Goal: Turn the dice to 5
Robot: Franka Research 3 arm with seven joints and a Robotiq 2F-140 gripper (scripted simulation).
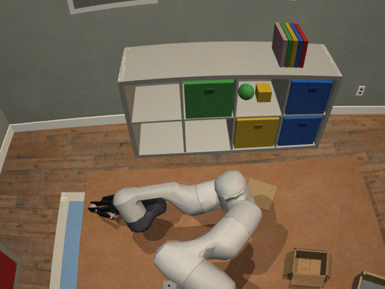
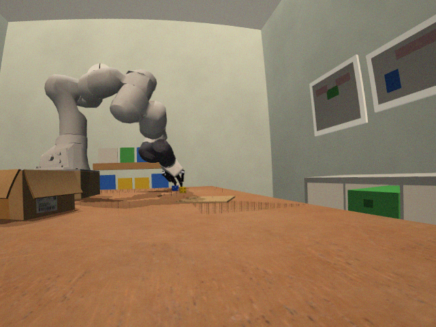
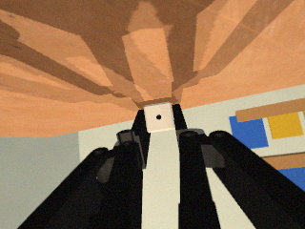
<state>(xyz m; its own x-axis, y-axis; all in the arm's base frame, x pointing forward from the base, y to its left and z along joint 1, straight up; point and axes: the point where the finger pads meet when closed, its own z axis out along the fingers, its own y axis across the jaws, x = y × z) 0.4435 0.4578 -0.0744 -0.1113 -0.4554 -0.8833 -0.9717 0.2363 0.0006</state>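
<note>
My gripper is now 2 cm above the white die and 1 cm to the right of it. The rest, counted from my hand: tan mat: 75 cm to the right, 7 cm ahead, 3 cm below; yellow die: 43 cm to the right, 2 cm below, 1 cm ahead; blue die: 27 cm to the right, 2 cm below, 2 cm behind.
</note>
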